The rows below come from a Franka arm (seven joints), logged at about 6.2 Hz.
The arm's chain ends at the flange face. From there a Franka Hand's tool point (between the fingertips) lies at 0.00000 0.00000 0.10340 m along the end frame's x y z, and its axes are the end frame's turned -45 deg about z.
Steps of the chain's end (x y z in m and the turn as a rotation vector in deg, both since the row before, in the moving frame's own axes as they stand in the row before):
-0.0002 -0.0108 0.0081 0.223 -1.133 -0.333
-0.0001 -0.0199 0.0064 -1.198 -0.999 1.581
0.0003 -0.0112 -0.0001 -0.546 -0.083 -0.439
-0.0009 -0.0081 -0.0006 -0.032 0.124 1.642
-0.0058 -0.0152 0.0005 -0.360 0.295 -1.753
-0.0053 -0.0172 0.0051 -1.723 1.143 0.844
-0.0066 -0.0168 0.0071 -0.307 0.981 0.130
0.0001 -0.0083 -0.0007 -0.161 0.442 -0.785
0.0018 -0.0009 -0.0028 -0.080 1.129 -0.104
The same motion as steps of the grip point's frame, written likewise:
0.0063 -0.0095 0.0081 0.959 -0.643 -0.333
0.0112 -0.0139 0.0064 -0.141 -1.554 1.581
0.0073 -0.0071 -0.0001 -0.327 -0.445 -0.439
0.0052 -0.0062 -0.0006 -0.110 0.065 1.642
0.0066 -0.0140 0.0005 -0.463 -0.046 -1.753
0.0076 -0.0123 0.0050 -2.027 -0.410 0.844
0.0081 -0.0149 0.0071 -0.911 0.477 0.130
0.0063 -0.0050 -0.0007 -0.426 0.199 -0.785
0.0032 0.0022 -0.0028 -0.855 0.742 -0.104

